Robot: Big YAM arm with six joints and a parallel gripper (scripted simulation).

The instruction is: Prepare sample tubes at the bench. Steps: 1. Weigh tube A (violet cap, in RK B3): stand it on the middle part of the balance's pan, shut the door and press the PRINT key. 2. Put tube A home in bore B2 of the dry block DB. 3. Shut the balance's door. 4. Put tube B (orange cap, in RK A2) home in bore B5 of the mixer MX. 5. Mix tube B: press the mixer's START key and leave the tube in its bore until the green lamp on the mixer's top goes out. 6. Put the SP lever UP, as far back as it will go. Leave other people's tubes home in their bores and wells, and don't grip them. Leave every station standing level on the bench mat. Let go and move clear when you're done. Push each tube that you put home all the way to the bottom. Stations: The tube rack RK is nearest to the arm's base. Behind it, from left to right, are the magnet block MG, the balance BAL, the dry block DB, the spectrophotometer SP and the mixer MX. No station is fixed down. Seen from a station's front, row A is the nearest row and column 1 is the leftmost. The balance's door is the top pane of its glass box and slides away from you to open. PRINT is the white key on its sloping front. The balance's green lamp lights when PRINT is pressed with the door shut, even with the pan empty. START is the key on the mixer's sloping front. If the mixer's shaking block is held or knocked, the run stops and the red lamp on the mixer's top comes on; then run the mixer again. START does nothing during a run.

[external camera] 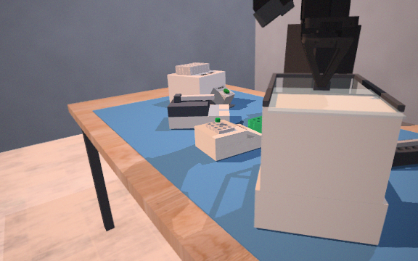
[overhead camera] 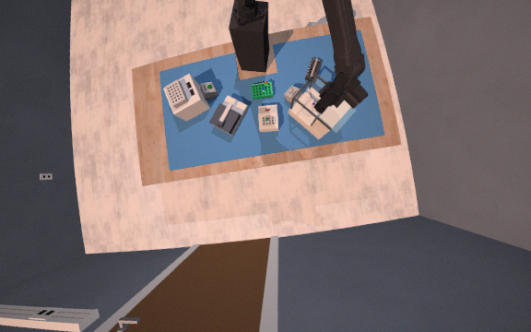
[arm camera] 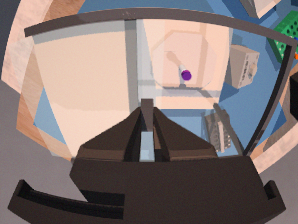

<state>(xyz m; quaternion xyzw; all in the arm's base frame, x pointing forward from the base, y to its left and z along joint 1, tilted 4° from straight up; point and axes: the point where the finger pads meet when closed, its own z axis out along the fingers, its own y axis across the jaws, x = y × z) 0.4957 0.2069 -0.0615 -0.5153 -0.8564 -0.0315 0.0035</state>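
Now: hand 2 cm short of the balance door, 1 cm to the right of it and 1 cm above it. The rest, counted from my hand: dry block 27 cm to the right, 19 cm below, 9 cm behind; blue-capped tube 26 cm behind, 24 cm to the right, 19 cm below; magnet block 28 cm behind, 20 cm below, 9 cm to the left.
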